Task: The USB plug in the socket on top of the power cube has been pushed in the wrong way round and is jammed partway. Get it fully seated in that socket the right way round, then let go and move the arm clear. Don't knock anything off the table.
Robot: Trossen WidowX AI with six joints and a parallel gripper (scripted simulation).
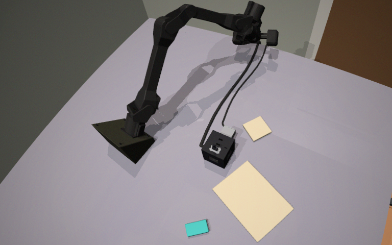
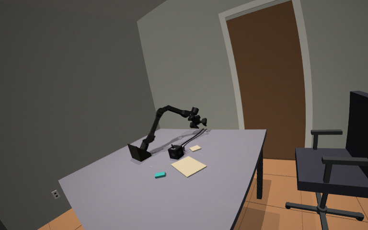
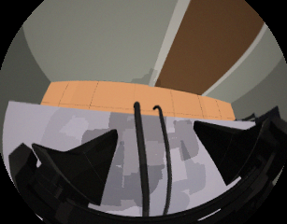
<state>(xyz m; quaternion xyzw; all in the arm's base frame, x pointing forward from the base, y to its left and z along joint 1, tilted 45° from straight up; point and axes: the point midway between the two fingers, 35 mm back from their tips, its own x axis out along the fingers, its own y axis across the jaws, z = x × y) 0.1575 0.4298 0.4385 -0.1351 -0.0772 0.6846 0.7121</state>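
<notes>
The USB plug lies 550 mm to the right of my gripper tip, 120 mm ahead of it and 60 mm above it. From my gripper tip the other things lie so: small cream pad 380 mm to the right, 180 mm ahead, 30 mm below; then USB socket 540 mm to the right, 120 mm ahead, 30 mm above; then large cream sheet 600 mm to the right, 290 mm ahead, 30 mm below.
</notes>
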